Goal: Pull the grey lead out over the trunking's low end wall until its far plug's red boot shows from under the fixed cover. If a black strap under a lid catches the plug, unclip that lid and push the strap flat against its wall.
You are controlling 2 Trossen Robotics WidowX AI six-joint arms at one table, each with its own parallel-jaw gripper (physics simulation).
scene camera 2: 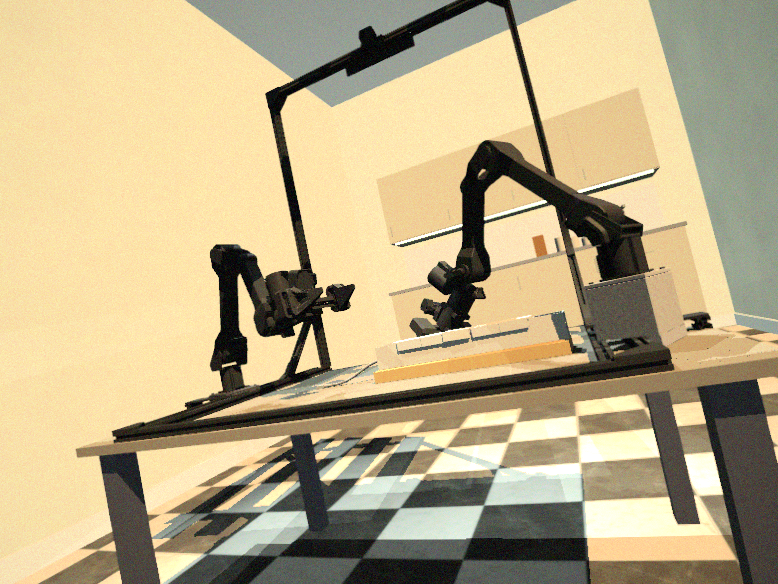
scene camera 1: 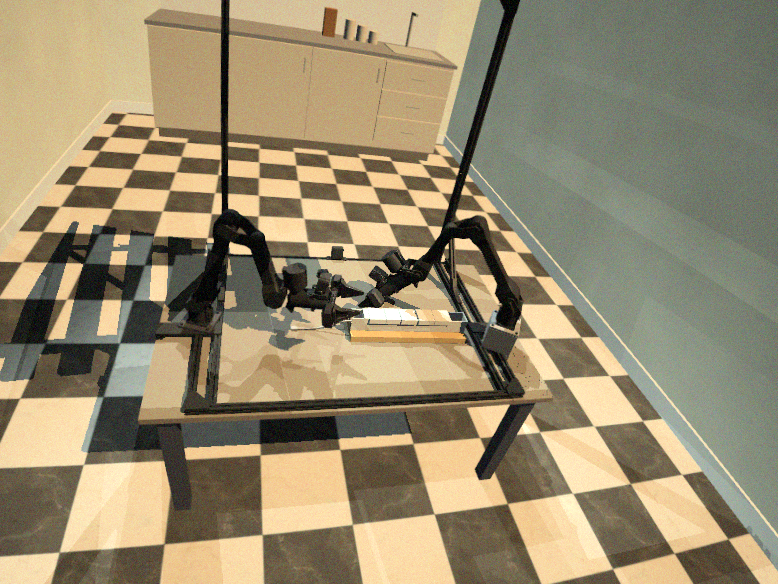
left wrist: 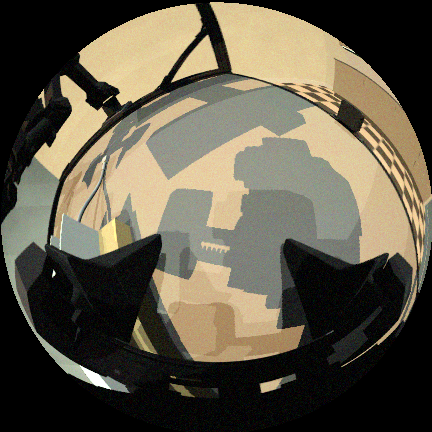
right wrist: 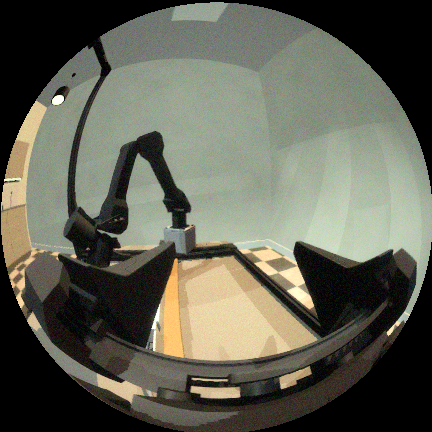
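Seen in the pictures: left gripper, between the fingertips: (scene camera 1: pixel 362 301) (left wrist: pixel 224 243); right gripper, between the fingertips: (scene camera 2: pixel 339 287) (scene camera 1: pixel 362 302) (right wrist: pixel 237 248); left arm's base, origin of its link: (scene camera 2: pixel 626 276) (scene camera 1: pixel 505 322) (right wrist: pixel 179 226); right arm's base, origin of its link: (scene camera 2: pixel 234 389) (scene camera 1: pixel 200 318) (left wrist: pixel 115 111).
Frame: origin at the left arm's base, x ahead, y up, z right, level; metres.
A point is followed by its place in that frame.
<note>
The white trunking (scene camera 1: pixel 408 326) (scene camera 2: pixel 433 355) @[y -0.078, x 0.357, z -0.143 m] (left wrist: pixel 77 234) @[y -0.061, x 0.485, z -0.155 m] lies on the table with lid segments along its top. The grey lead (scene camera 1: pixel 307 328) @[y -0.108, x 0.605, z -0.252 m] (scene camera 2: pixel 353 375) @[y -0.095, x 0.557, z -0.225 m] (left wrist: pixel 94 192) @[y -0.097, x 0.556, z -0.219 m] runs from its left end in the scene views and lies curved on the table. My left gripper (left wrist: pixel 224 243) @[y -0.101, x 0.495, z -0.032 m] is open and empty, pointing down behind the trunking's left end in scene camera 1. My right gripper (right wrist: pixel 237 248) @[y 0.101, x 0.433, z -0.288 m] is open and empty, held above the table near that same end, its fingers pointing toward the trunking. The red boot, any black strap and the trunking's inside cannot be made out.
An orange bar (scene camera 1: pixel 407 337) @[y -0.092, x 0.294, z -0.141 m] (scene camera 2: pixel 471 361) @[y -0.099, x 0.267, z -0.128 m] (left wrist: pixel 114 235) @[y -0.090, x 0.495, z -0.129 m] (right wrist: pixel 173 310) @[y -0.090, x 0.347, z -0.160 m] lies along the trunking's front side. A black frame (scene camera 1: pixel 351 401) @[y -0.100, x 0.363, z -0.472 m] (scene camera 2: pixel 389 392) @[y -0.093, x 0.205, z -0.375 m] borders the table. The two arms' wrists are close together behind the trunking's left end in scene camera 1.
</note>
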